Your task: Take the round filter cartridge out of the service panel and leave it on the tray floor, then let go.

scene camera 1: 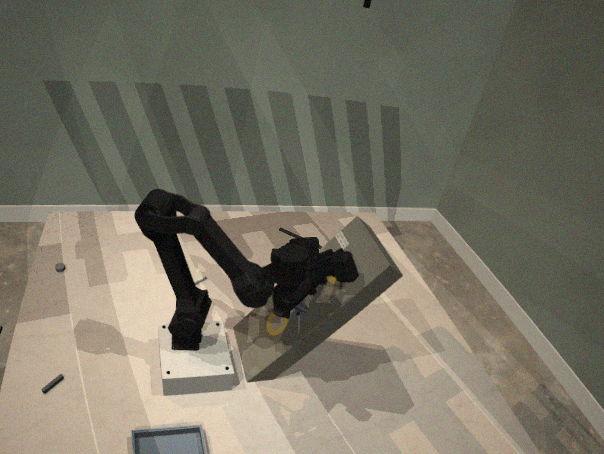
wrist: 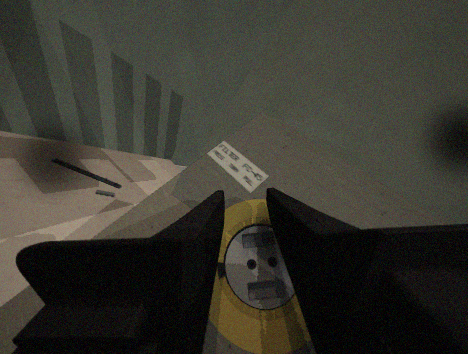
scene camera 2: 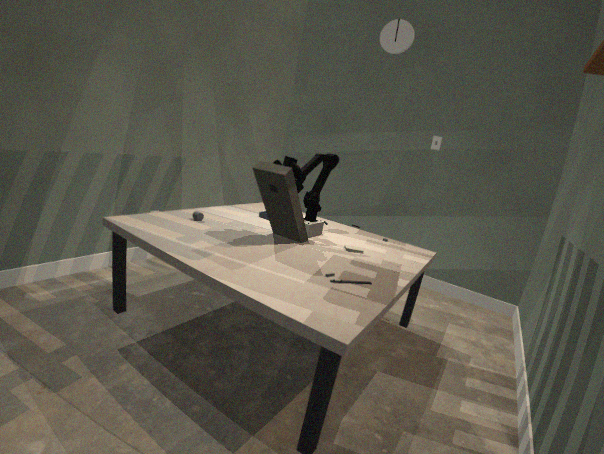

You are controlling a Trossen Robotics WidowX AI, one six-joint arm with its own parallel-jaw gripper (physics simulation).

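Observation:
The round filter cartridge point(wrist: 260, 274) is a pale grey disc with two dark slots and two small holes. It sits inside a yellow ring point(wrist: 240, 330) point(scene camera 1: 332, 280) on the tilted grey service panel point(scene camera 1: 372, 250) point(scene camera 2: 281, 205). My gripper point(wrist: 245, 195) point(scene camera 1: 337, 270) is partly open with nothing between its fingers. In the wrist view the fingers stand in front of the cartridge, and the right one covers part of its right side. Whether the tips touch it I cannot tell. The blue-grey tray point(scene camera 1: 167, 428) stands at the bottom edge of scene camera 1.
A label point(wrist: 238, 166) point(scene camera 1: 341, 240) is on the panel's upper part. A second yellow ring point(scene camera 1: 270, 331) shows lower on the panel. The white robot base point(scene camera 1: 195, 367) stands left of it. A dark rod point(wrist: 87, 173) point(scene camera 2: 350, 282), a bar point(scene camera 1: 52, 383) and a ball point(scene camera 2: 198, 216) lie on the table.

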